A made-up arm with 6 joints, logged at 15 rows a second.
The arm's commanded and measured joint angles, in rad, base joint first. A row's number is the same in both.
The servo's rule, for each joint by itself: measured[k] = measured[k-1] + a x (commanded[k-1-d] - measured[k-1]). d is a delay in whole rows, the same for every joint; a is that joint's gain. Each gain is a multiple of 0.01, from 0.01 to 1. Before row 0 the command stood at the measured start. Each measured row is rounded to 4 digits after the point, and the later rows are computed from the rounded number. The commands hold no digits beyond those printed.
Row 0, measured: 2.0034 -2.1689 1.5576 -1.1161 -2.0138 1.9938
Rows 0 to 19, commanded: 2.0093 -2.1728 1.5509 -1.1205 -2.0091 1.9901; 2.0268 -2.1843 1.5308 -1.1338 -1.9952 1.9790; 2.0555 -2.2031 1.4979 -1.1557 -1.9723 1.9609; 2.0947 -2.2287 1.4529 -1.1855 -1.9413 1.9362; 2.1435 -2.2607 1.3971 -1.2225 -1.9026 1.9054; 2.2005 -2.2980 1.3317 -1.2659 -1.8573 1.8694; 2.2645 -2.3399 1.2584 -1.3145 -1.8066 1.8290; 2.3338 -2.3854 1.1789 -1.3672 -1.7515 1.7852; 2.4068 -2.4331 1.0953 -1.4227 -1.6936 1.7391; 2.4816 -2.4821 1.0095 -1.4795 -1.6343 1.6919; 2.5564 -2.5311 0.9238 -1.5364 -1.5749 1.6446; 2.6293 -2.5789 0.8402 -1.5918 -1.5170 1.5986; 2.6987 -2.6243 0.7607 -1.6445 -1.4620 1.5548; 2.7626 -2.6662 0.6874 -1.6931 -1.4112 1.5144; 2.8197 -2.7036 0.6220 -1.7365 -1.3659 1.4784; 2.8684 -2.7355 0.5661 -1.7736 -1.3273 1.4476; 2.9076 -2.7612 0.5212 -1.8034 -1.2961 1.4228; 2.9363 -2.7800 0.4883 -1.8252 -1.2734 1.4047; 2.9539 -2.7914 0.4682 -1.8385 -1.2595 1.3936; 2.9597 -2.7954 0.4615 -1.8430 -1.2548 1.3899
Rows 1 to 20, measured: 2.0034 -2.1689 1.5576 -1.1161 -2.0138 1.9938; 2.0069 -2.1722 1.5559 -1.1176 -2.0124 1.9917; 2.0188 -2.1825 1.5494 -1.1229 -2.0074 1.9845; 2.0408 -2.2000 1.5360 -1.1337 -1.9972 1.9710; 2.0731 -2.2244 1.5144 -1.1508 -1.9810 1.9512; 2.1153 -2.2553 1.4839 -1.1745 -1.9583 1.9251; 2.1664 -2.2916 1.4443 -1.2047 -1.9290 1.8934; 2.2253 -2.3327 1.3960 -1.2409 -1.8935 1.8567; 2.2904 -2.3775 1.3396 -1.2826 -1.8523 1.8159; 2.3602 -2.4248 1.2761 -1.3288 -1.8063 1.7721; 2.4330 -2.4735 1.2068 -1.3785 -1.7564 1.7264; 2.5070 -2.5225 1.1332 -1.4306 -1.7038 1.6798; 2.5804 -2.5704 1.0570 -1.4838 -1.6496 1.6335; 2.6514 -2.6162 0.9800 -1.5368 -1.5952 1.5886; 2.7181 -2.6587 0.9039 -1.5884 -1.5418 1.5463; 2.7791 -2.6969 0.8306 -1.6373 -1.4908 1.5076; 2.8327 -2.7297 0.7618 -1.6823 -1.4434 1.4734; 2.8776 -2.7565 0.6992 -1.7223 -1.4007 1.4446; 2.9128 -2.7765 0.6444 -1.7563 -1.3638 1.4219; 2.9375 -2.7892 0.5986 -1.7834 -1.3336 1.4058
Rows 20 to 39, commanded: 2.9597 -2.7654 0.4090 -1.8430 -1.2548 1.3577; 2.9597 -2.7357 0.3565 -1.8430 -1.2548 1.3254; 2.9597 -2.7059 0.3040 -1.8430 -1.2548 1.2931; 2.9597 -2.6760 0.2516 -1.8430 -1.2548 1.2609; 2.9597 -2.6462 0.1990 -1.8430 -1.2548 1.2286; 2.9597 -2.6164 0.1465 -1.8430 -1.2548 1.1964; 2.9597 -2.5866 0.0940 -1.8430 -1.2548 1.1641; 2.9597 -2.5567 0.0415 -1.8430 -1.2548 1.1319; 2.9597 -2.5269 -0.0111 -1.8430 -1.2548 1.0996; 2.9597 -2.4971 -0.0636 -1.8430 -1.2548 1.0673; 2.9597 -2.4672 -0.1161 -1.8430 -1.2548 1.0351; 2.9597 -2.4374 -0.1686 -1.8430 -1.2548 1.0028; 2.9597 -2.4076 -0.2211 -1.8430 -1.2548 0.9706; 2.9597 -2.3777 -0.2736 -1.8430 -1.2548 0.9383; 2.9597 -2.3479 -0.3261 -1.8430 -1.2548 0.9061; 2.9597 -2.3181 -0.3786 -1.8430 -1.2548 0.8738; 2.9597 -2.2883 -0.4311 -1.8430 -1.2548 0.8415; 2.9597 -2.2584 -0.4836 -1.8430 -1.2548 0.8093; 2.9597 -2.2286 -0.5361 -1.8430 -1.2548 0.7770; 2.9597 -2.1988 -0.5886 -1.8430 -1.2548 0.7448
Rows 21 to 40, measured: 2.9508 -2.7945 0.5630 -1.8031 -1.3107 1.3967; 2.9561 -2.7698 0.5230 -1.8163 -1.2945 1.3745; 2.9583 -2.7408 0.4797 -1.8251 -1.2830 1.3465; 2.9591 -2.7111 0.4340 -1.8310 -1.2748 1.3161; 2.9595 -2.6813 0.3866 -1.8350 -1.2690 1.2846; 2.9596 -2.6515 0.3378 -1.8376 -1.2649 1.2527; 2.9597 -2.6217 0.2881 -1.8394 -1.2620 1.2206; 2.9597 -2.5919 0.2376 -1.8406 -1.2599 1.1884; 2.9597 -2.5620 0.1866 -1.8414 -1.2584 1.1562; 2.9597 -2.5322 0.1352 -1.8419 -1.2574 1.1239; 2.9597 -2.5024 0.0835 -1.8423 -1.2566 1.0916; 2.9597 -2.4725 0.0316 -1.8425 -1.2561 1.0594; 2.9597 -2.4427 -0.0205 -1.8427 -1.2557 1.0271; 2.9597 -2.4129 -0.0727 -1.8428 -1.2554 0.9949; 2.9597 -2.3830 -0.1249 -1.8429 -1.2552 0.9626; 2.9597 -2.3532 -0.1772 -1.8429 -1.2551 0.9304; 2.9597 -2.3234 -0.2296 -1.8429 -1.2550 0.8981; 2.9597 -2.2936 -0.2820 -1.8429 -1.2549 0.8658; 2.9597 -2.2637 -0.3344 -1.8429 -1.2549 0.8336; 2.9597 -2.2339 -0.3868 -1.8429 -1.2549 0.8013
